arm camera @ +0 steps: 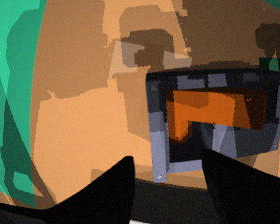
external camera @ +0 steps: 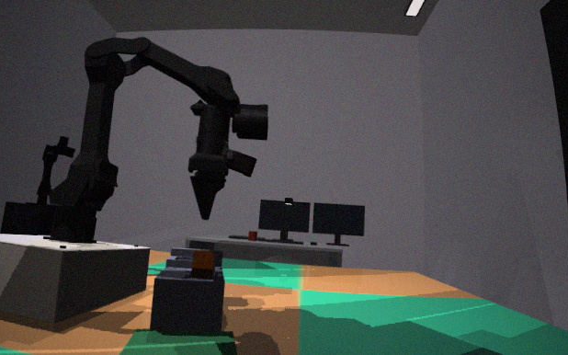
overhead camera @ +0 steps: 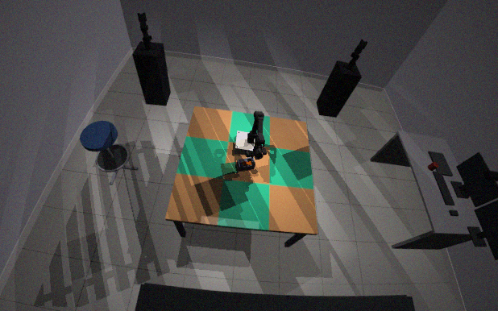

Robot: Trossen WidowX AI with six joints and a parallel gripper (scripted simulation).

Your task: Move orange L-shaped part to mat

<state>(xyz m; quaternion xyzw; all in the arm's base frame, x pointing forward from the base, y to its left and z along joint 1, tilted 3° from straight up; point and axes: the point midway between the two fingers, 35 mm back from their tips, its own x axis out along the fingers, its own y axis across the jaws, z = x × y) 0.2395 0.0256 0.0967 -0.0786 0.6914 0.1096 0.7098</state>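
The orange L-shaped part lies 10 cm below my gripper tip and 4 cm to the right of it. Also, from my gripper tip: green mat: 21 cm to the right, 16 cm below, 5 cm ahead.
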